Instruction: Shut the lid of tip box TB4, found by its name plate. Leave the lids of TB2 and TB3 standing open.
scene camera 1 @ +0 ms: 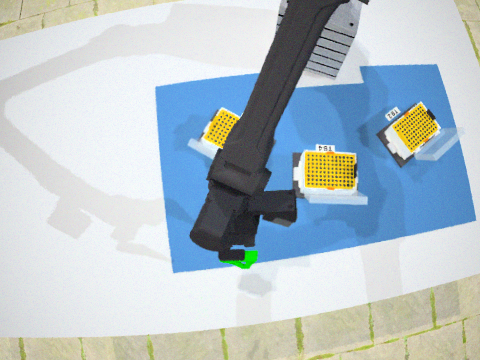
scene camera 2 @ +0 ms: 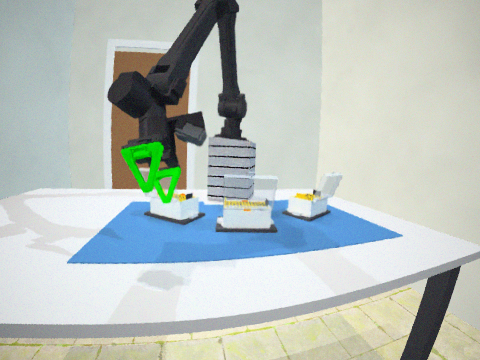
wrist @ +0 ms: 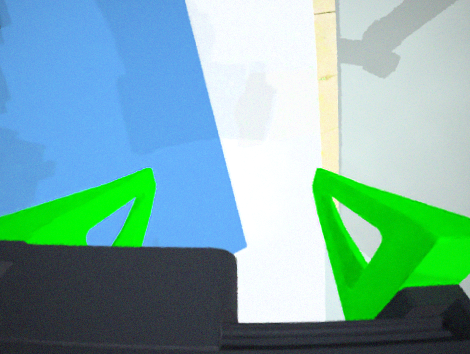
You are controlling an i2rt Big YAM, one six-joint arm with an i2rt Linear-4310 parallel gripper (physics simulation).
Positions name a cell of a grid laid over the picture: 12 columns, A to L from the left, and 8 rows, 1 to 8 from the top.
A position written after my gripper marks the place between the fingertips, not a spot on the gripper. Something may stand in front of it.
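My gripper is visible in the wrist view (F5), in scene camera 1 (G6) and in scene camera 2 (D5).
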